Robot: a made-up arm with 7 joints. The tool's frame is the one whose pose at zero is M. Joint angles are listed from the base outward.
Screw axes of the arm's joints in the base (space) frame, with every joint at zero. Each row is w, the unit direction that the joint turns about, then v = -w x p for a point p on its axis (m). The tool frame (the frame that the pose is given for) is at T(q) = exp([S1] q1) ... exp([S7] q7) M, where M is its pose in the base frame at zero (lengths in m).
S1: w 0 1 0 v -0.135 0 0
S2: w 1 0 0 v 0 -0.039 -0.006
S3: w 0 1 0 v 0.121 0 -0.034
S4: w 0 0 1 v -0.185 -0.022 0
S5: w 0 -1 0 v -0.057 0 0.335
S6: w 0 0 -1 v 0.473 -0.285 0
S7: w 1 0 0 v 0 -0.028 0.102
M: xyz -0.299 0.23 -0.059 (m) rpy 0 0 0 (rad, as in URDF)
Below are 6 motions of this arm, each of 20 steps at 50 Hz.
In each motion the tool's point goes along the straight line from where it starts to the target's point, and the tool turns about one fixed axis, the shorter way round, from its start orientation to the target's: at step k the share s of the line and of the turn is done. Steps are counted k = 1, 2, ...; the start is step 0. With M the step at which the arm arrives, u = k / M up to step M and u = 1 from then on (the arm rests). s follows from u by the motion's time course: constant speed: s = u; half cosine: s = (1 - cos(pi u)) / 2; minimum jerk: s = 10 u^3 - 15 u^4 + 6 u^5.
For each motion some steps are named. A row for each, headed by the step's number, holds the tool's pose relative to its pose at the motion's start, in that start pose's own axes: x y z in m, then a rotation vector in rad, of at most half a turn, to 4 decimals.
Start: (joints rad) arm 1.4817 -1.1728 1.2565 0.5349 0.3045 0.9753 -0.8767
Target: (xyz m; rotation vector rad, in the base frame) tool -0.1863 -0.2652 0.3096 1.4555 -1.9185 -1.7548
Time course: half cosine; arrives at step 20
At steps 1, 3, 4, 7, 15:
1: -0.0006 0.0002 -0.0012 -0.0029 -0.0033 0.0028
3: -0.0051 0.0014 -0.0103 -0.0261 -0.0290 0.0245
4: -0.0090 0.0024 -0.0180 -0.0457 -0.0508 0.0429
7: -0.0258 0.0068 -0.0515 -0.1305 -0.1452 0.1227
15: -0.0806 0.0211 -0.1609 -0.4081 -0.4540 0.3837

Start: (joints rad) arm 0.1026 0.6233 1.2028 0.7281 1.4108 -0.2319 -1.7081
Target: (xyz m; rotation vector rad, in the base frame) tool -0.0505 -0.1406 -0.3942 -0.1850 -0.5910 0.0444
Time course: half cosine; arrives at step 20
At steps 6, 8, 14, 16, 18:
6: -0.0048 0.0106 -0.0286 0.0448 -0.0448 0.0073
8: -0.0080 0.0177 -0.0479 0.0752 -0.0751 0.0123
14: -0.0185 0.0407 -0.1101 0.1727 -0.1726 0.0282
16: -0.0210 0.0463 -0.1254 0.1968 -0.1967 0.0322
18: -0.0227 0.0500 -0.1353 0.2122 -0.2121 0.0347

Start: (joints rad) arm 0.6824 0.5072 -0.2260 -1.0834 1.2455 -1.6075 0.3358
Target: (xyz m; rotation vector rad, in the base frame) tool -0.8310 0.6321 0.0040 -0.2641 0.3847 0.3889
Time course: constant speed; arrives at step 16
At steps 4, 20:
4: -0.0139 0.0140 0.0287 0.0272 0.0409 0.0094
20: -0.0555 0.0561 0.1148 0.1089 0.1634 0.0375

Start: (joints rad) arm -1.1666 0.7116 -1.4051 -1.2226 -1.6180 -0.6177 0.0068
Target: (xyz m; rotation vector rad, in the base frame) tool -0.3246 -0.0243 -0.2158 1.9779 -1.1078 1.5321
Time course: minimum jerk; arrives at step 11
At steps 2, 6, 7, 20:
2: 0.0003 0.0035 0.0023 0.0124 -0.0138 0.0006
6: 0.0039 0.0453 0.0296 0.1614 -0.1803 0.0075
7: 0.0050 0.0576 0.0377 0.2052 -0.2292 0.0095
20: 0.0067 0.0775 0.0507 0.2761 -0.3083 0.0128

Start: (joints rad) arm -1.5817 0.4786 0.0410 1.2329 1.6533 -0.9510 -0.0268
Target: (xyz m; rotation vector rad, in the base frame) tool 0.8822 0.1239 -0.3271 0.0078 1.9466 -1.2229
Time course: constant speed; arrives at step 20
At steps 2, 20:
2: 0.0171 0.0322 -0.0099 0.0020 -0.0191 -0.0281
20: 0.1711 0.3219 -0.0991 0.0203 -0.1913 -0.2811

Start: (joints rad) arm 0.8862 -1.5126 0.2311 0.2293 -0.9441 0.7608 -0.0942
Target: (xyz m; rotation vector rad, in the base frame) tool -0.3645 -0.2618 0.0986 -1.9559 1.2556 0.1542
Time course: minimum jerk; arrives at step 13
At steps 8, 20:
8: -0.1242 -0.0144 0.0484 0.1144 -0.2458 0.2878
20: -0.1752 -0.0203 0.0683 0.1614 -0.3467 0.4061

